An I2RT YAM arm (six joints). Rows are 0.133 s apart.
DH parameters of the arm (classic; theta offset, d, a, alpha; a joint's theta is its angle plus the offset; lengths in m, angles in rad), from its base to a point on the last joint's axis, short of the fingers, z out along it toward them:
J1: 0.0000 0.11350 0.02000 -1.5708
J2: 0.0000 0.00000 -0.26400 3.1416
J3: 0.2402 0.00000 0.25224 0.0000
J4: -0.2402 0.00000 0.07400 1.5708
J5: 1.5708 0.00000 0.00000 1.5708
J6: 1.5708 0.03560 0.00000 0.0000
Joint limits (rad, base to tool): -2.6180..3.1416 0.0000..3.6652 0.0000..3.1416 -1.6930..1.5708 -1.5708..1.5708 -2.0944..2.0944
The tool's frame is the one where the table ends.
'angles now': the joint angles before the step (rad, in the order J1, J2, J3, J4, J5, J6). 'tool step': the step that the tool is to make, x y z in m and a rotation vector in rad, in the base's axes. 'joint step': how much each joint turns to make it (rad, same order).
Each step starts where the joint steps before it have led.
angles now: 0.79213 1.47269 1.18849 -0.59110 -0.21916 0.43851
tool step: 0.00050 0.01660 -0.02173 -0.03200 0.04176 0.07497
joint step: 0.03090 0.07364 -0.00265 0.01716 -0.03357 -0.03053
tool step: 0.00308 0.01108 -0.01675 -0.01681 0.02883 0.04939
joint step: 0.01260 0.06103 0.00304 0.01947 -0.02937 -0.02516
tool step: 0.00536 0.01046 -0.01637 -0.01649 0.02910 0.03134
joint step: 0.00649 0.06675 0.01334 0.01717 -0.02250 -0.01563
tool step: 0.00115 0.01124 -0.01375 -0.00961 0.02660 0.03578
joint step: 0.01639 0.05646 0.01372 0.01488 -0.02175 -0.00994
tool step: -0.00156 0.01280 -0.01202 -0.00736 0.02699 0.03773
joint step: 0.02403 0.05378 0.01948 0.00990 -0.02061 -0.00420
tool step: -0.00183 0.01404 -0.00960 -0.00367 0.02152 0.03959
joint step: 0.02558 0.05380 0.03088 0.00461 -0.01944 -0.00570
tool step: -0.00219 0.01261 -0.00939 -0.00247 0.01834 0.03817
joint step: 0.02287 0.04921 0.02788 0.00531 -0.01870 -0.00803
